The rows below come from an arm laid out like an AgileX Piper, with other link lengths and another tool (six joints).
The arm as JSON. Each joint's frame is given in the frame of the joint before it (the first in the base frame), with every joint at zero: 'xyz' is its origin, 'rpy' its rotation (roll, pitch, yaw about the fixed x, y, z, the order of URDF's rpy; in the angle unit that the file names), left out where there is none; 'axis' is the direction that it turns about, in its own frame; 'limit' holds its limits. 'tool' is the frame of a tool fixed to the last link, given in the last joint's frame.
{
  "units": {
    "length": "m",
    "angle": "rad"
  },
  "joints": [
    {
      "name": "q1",
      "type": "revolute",
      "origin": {
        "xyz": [
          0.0,
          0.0,
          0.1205
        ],
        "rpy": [
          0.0,
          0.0,
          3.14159
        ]
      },
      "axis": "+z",
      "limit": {
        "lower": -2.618,
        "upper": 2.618
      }
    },
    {
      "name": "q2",
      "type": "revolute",
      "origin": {
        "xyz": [
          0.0,
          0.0,
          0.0
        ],
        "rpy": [
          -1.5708,
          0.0,
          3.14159
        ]
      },
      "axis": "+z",
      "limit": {
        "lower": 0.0,
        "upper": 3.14
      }
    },
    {
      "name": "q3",
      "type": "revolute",
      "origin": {
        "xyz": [
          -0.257,
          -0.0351,
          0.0
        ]
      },
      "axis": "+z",
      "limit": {
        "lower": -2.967,
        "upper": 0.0
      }
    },
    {
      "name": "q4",
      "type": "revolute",
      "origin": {
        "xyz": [
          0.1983,
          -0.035,
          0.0
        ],
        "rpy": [
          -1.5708,
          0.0,
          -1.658
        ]
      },
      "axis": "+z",
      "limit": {
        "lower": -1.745,
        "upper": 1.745
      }
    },
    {
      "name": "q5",
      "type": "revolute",
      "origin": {
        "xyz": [
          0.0,
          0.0,
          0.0
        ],
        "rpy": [
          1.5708,
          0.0,
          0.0
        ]
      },
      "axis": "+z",
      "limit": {
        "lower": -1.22,
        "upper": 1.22
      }
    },
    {
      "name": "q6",
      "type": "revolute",
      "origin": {
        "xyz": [
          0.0,
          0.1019,
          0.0
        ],
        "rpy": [
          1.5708,
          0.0,
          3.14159
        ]
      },
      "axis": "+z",
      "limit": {
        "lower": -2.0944,
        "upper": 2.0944
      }
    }
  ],
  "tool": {
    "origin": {
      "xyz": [
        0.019,
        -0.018,
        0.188
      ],
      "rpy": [
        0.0,
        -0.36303,
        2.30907
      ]
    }
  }
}
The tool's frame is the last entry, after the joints.
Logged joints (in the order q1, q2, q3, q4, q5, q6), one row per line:
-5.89, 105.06, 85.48, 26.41, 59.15, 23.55
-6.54, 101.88, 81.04, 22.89, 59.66, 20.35
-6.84, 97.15, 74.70, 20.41, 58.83, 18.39
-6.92, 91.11, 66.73, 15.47, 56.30, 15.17
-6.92, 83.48, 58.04, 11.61, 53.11, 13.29
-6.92, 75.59, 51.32, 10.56, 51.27, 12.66
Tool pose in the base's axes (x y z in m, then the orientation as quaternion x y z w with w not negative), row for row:
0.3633, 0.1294, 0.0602, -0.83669, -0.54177, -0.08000, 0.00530
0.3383, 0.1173, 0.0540, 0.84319, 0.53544, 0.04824, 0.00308
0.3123, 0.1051, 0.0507, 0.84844, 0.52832, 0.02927, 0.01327
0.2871, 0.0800, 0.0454, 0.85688, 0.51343, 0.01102, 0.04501
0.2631, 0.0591, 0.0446, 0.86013, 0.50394, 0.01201, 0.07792
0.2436, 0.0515, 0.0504, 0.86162, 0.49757, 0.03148, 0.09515
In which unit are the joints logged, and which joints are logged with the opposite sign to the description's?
The joints are logged in degrees. Opposite sign: q1, q3, q6.
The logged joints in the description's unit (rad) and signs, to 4 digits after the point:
0.1028, 1.8336, -1.4919, 0.4609, 1.0324, -0.4110
0.1141, 1.7781, -1.4144, 0.3995, 1.0413, -0.3552
0.1194, 1.6956, -1.3038, 0.3562, 1.0268, -0.3210
0.1208, 1.5902, -1.1647, 0.2700, 0.9826, -0.2648
0.1208, 1.4570, -1.0130, 0.2026, 0.9269, -0.2320
0.1208, 1.3193, -0.8957, 0.1843, 0.8948, -0.2210

